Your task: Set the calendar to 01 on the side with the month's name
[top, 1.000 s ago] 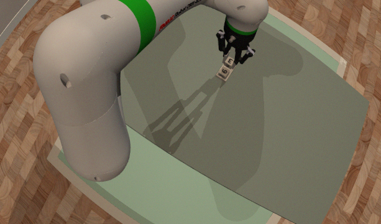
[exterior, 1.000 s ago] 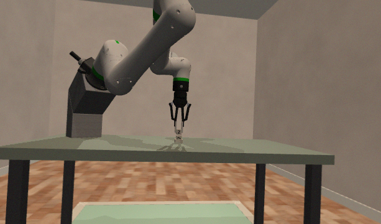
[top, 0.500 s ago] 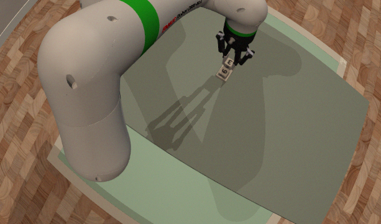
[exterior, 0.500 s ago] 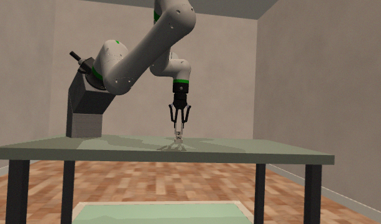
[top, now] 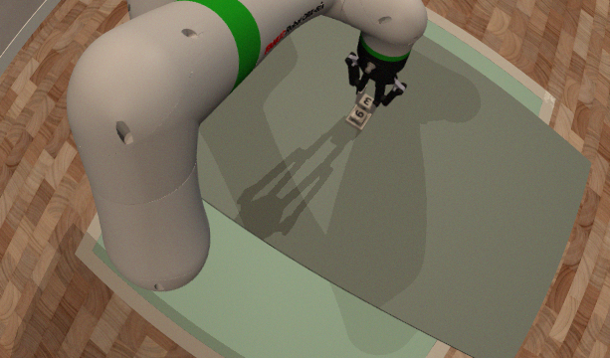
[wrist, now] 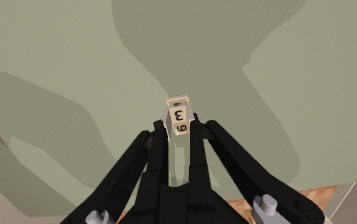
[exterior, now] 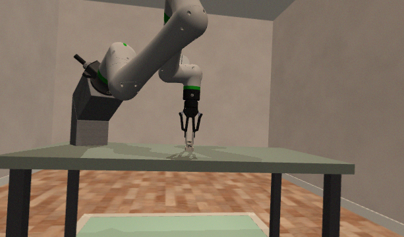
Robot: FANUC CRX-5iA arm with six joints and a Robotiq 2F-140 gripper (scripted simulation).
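Now: hand 20 mm to the left of the calendar tray and 60 mm above it.
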